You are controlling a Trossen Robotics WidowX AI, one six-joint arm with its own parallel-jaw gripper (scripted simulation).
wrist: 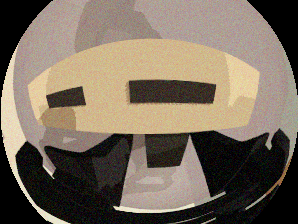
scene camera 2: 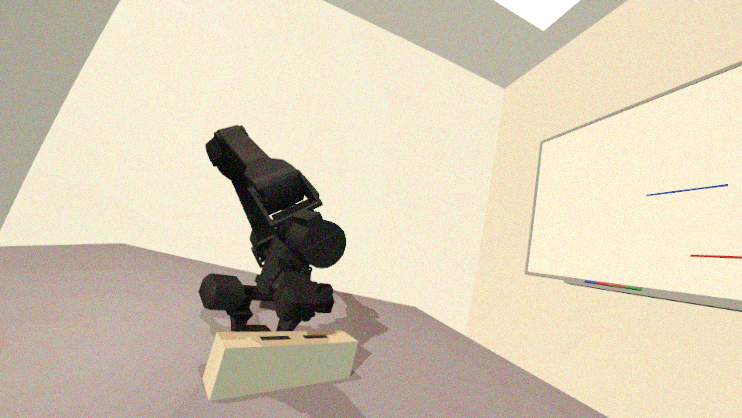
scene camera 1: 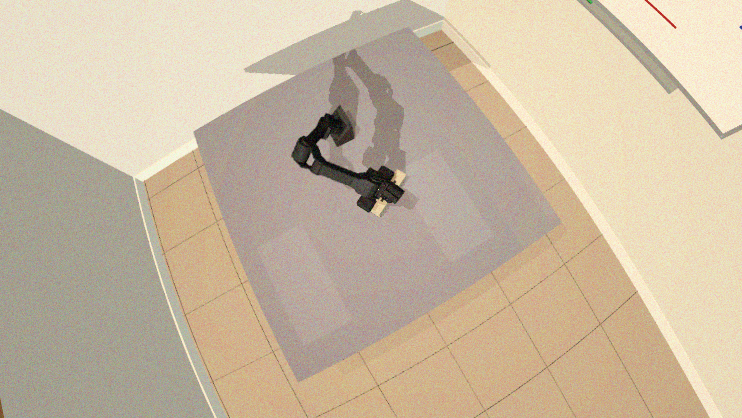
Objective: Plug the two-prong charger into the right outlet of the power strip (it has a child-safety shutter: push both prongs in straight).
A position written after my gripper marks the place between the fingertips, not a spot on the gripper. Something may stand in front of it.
Note:
My gripper (wrist: pixel 162 127) is open and holds nothing. Further things: a two-prong charger (wrist: pixel 162 151).

